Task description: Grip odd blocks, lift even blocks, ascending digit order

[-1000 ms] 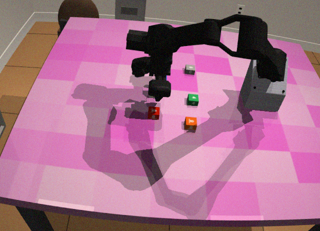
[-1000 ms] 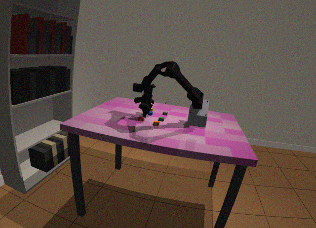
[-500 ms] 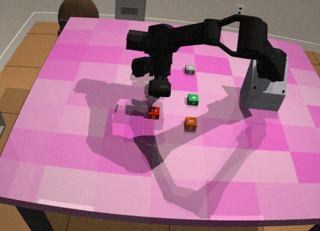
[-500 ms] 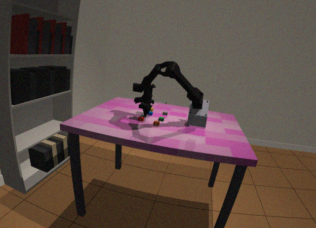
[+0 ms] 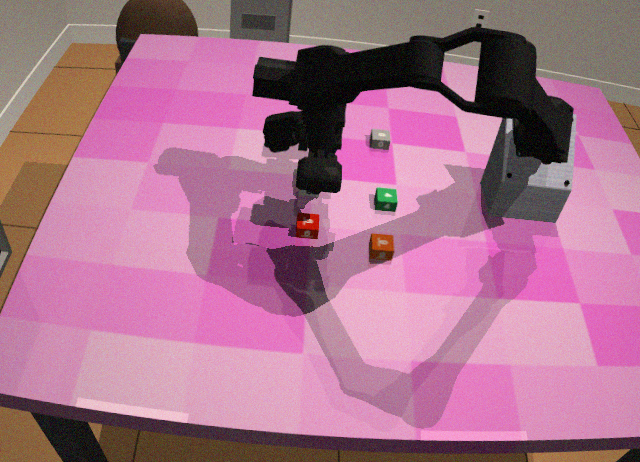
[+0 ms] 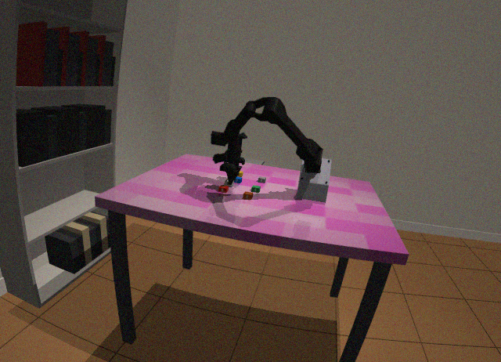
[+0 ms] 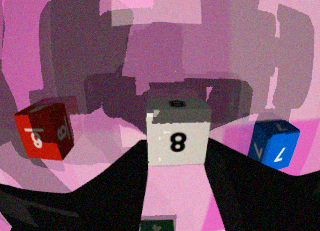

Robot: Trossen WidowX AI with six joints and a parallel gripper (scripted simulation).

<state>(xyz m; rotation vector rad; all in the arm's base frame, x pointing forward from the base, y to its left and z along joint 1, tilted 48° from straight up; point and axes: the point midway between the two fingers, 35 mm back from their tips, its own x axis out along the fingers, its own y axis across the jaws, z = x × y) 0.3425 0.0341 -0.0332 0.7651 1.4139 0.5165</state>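
Right now my gripper tip is 1 cm short of the white block. Round my gripper tip: red block 9 cm to the left, 2 cm ahead; then blue block 7 cm to the right, 2 cm behind; then green block 11 cm behind, 3 cm to the left.
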